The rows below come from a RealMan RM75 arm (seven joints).
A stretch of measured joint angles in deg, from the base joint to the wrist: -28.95, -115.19, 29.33, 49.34, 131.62, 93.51, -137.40; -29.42, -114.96, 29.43, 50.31, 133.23, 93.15, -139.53; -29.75, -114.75, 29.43, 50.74, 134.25, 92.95, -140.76; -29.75, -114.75, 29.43, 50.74, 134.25, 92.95, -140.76; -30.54, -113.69, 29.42, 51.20, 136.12, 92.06, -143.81; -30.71, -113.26, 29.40, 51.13, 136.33, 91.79, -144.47; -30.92, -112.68, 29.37, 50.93, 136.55, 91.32, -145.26; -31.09, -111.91, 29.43, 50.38, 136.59, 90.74, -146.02; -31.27, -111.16, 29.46, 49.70, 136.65, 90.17, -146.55; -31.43, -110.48, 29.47, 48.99, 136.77, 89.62, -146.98; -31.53, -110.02, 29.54, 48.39, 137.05, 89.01, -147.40; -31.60, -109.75, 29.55, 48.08, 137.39, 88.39, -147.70; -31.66, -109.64, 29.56, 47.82, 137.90, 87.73, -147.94; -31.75, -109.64, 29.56, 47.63, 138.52, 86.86, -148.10; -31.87, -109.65, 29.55, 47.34, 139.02, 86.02, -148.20; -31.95, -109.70, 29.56, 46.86, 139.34, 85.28, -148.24; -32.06, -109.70, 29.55, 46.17, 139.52, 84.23, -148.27; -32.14, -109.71, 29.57, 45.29, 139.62, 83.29, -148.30
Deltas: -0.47, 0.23, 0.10, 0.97, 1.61, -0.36, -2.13; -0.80, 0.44, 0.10, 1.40, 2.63, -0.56, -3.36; -0.80, 0.44, 0.10, 1.40, 2.63, -0.56, -3.36; -1.59, 1.50, 0.09, 1.86, 4.50, -1.45, -6.41; -1.76, 1.93, 0.07, 1.79, 4.71, -1.72, -7.07; -1.97, 2.51, 0.04, 1.59, 4.93, -2.19, -7.86; -2.14, 3.28, 0.10, 1.04, 4.97, -2.77, -8.62; -2.32, 4.03, 0.13, 0.36, 5.03, -3.34, -9.15; -2.48, 4.71, 0.14, -0.35, 5.15, -3.89, -9.58; -2.58, 5.17, 0.21, -0.95, 5.43, -4.50, -10.00; -2.65, 5.44, 0.22, -1.26, 5.77, -5.12, -10.30; -2.71, 5.55, 0.23, -1.52, 6.28, -5.78, -10.54; -2.80, 5.55, 0.23, -1.71, 6.90, -6.65, -10.70; -2.92, 5.54, 0.22, -2.00, 7.40, -7.49, -10.80; -3.00, 5.49, 0.23, -2.48, 7.72, -8.23, -10.84; -3.11, 5.49, 0.22, -3.17, 7.90, -9.28, -10.87; -3.19, 5.48, 0.24, -4.05, 8.00, -10.22, -10.90
